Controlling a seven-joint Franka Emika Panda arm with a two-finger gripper.
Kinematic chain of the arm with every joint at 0, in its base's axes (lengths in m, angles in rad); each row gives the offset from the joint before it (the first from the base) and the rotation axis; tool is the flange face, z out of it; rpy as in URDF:
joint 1: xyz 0 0 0.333 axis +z
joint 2: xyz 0 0 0 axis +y
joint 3: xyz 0 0 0.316 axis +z
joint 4: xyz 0.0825 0 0 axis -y
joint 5: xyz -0.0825 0 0.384 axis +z
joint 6: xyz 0 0 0 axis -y
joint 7: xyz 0.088 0 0 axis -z
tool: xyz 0 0 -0.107 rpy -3.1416 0 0
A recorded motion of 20 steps. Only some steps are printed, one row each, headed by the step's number.
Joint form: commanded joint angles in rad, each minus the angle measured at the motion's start. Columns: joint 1, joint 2, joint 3, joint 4, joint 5, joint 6, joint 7.
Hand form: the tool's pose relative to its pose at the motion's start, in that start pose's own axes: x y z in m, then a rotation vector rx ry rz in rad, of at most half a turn. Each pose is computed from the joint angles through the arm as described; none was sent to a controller.
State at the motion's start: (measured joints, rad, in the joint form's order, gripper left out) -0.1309 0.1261 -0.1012 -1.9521 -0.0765 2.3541 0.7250
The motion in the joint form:
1: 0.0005 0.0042 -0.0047 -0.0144 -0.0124 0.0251 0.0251
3: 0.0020 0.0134 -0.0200 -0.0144 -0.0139 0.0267 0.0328
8: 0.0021 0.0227 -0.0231 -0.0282 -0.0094 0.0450 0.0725
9: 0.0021 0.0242 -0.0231 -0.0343 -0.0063 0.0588 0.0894
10: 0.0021 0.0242 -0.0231 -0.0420 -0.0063 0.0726 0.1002
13: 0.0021 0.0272 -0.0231 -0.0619 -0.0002 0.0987 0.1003
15: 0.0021 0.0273 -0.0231 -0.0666 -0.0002 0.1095 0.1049
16: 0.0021 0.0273 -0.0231 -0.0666 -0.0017 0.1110 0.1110
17: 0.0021 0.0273 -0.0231 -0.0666 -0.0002 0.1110 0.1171
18: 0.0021 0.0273 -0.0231 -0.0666 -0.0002 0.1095 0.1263
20: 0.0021 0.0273 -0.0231 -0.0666 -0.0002 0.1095 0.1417
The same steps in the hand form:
1: -0.0006 0.0029 0.0065 -0.0030 0.0111 0.0188
3: 0.0038 0.0093 0.0123 -0.0140 0.0096 0.0370
8: 0.0016 0.0120 0.0221 -0.0155 0.0048 0.0810
9: 0.0009 0.0122 0.0242 -0.0094 0.0078 0.0996
10: -0.0002 0.0127 0.0261 -0.0047 0.0119 0.1100
13: -0.0041 0.0148 0.0336 0.0012 0.0108 0.1134
15: -0.0046 0.0150 0.0345 0.0056 0.0149 0.1177
16: -0.0045 0.0149 0.0344 0.0060 0.0166 0.1226
17: -0.0045 0.0149 0.0344 0.0067 0.0159 0.1299
18: -0.0046 0.0150 0.0345 0.0057 0.0148 0.1391
20: -0.0046 0.0150 0.0345 0.0058 0.0148 0.1545

